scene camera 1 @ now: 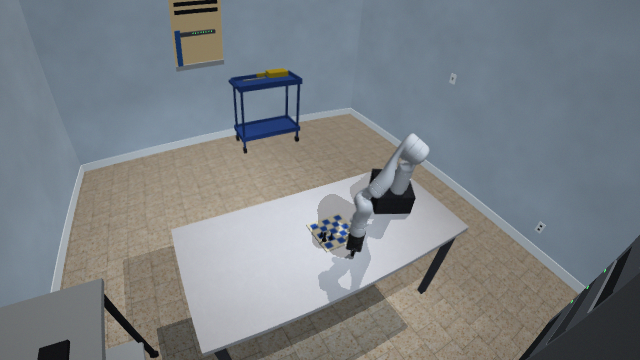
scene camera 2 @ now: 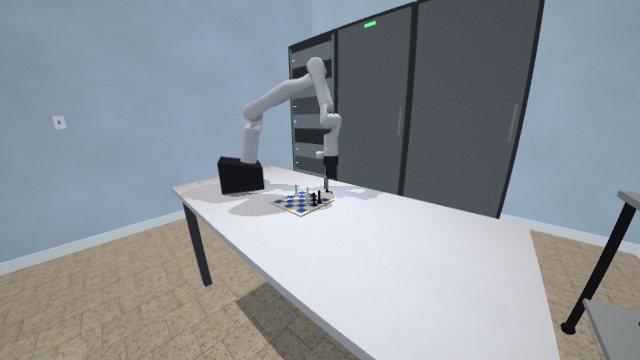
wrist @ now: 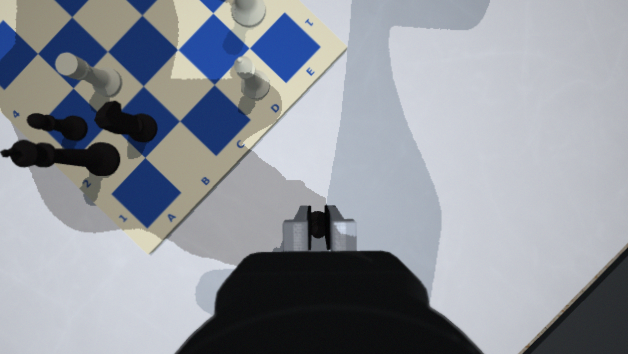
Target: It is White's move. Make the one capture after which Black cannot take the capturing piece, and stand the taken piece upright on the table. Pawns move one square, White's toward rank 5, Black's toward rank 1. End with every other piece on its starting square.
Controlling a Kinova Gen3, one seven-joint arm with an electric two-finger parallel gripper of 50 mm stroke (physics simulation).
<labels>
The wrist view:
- my gripper: 317, 220
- blue-and-cream chessboard: 179, 69
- slim white piece: 255, 84
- black pawn: 75, 128
</labels>
